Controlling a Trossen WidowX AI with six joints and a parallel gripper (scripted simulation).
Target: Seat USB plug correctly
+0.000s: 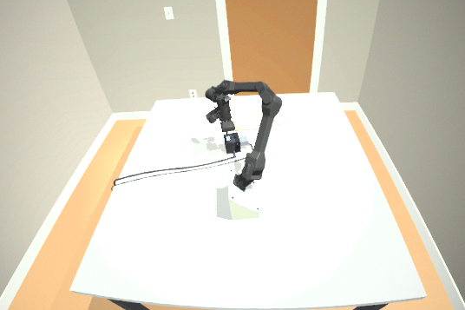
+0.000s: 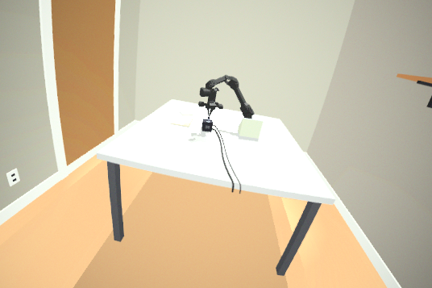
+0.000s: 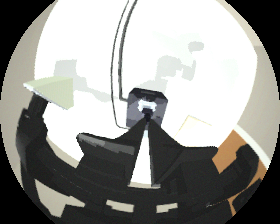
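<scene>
The dark USB plug lies 20 mm below my gripper tip.
</scene>
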